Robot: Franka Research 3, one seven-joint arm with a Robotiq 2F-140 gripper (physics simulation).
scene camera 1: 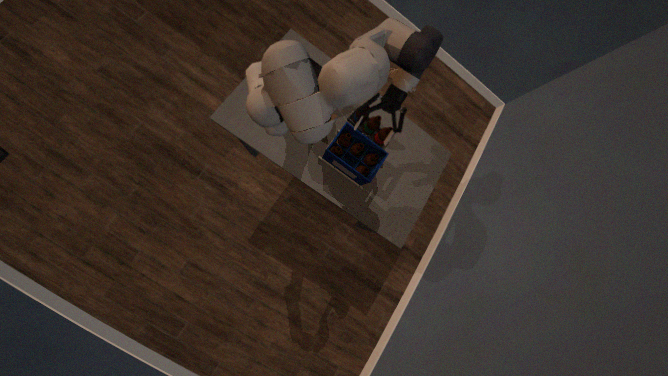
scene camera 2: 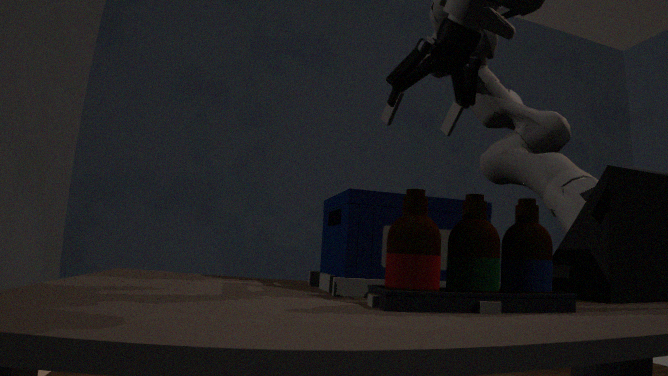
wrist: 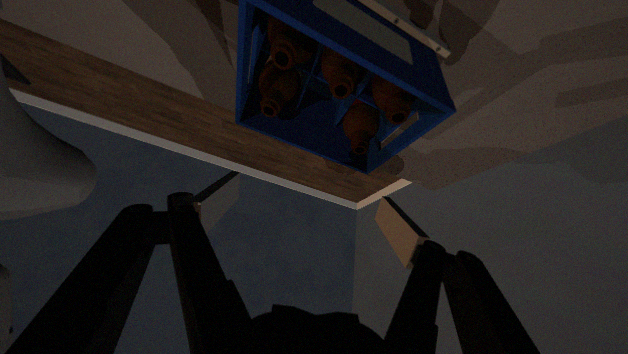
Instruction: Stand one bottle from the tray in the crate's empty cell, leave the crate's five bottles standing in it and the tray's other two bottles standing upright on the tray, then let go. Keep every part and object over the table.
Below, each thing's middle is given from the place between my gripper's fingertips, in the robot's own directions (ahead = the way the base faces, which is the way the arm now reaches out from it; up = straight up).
The green-banded bottle [scene camera 2: 473, 259] is 24 cm below my hand, 21 cm to the left of it and 1 cm behind it.
